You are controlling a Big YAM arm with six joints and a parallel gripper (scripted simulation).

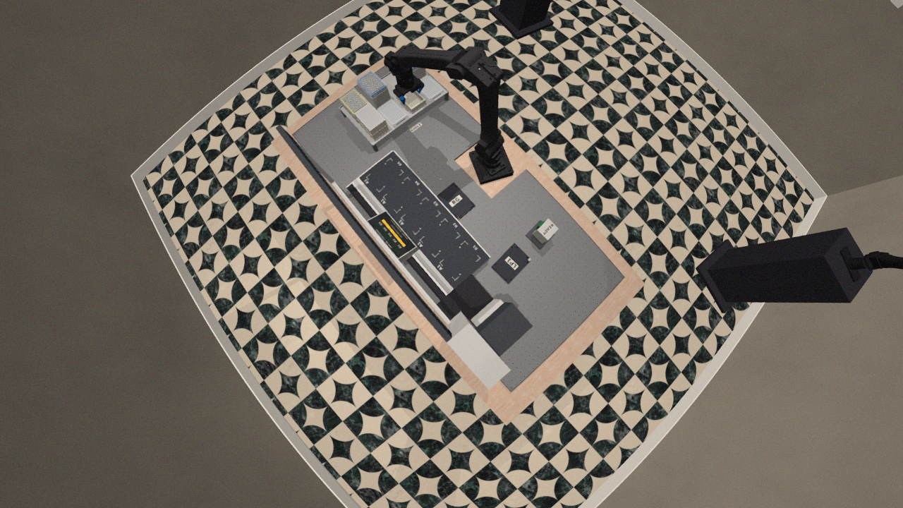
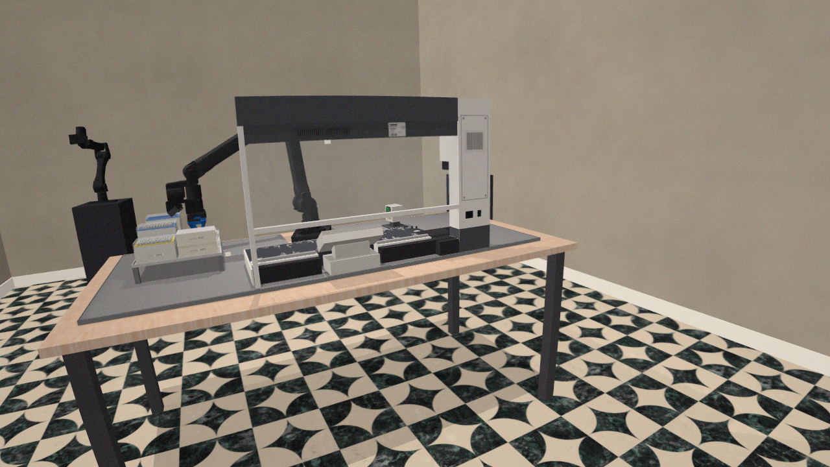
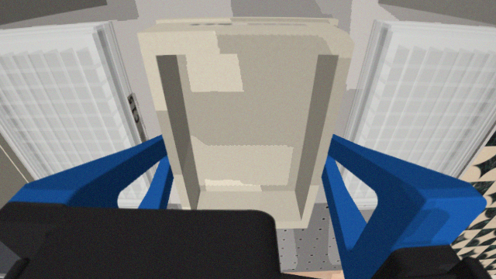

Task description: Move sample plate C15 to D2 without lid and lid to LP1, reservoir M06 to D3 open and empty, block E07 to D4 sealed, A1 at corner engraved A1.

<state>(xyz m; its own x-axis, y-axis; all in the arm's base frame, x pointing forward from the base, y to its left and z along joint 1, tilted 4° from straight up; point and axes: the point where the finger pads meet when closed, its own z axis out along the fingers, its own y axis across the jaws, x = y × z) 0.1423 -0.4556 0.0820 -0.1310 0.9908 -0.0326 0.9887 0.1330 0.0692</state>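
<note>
Now: hand 1 cm above the cream one-well reservoir. Also, from my hand: clear plate lid 11 cm ahead, 2 cm to the left, 1 cm below; shelf label 4 cm ahead, 10 cm to the left, 8 cm below; shelf 6 cm ahead, 6 cm to the right, 2 cm below.
</note>
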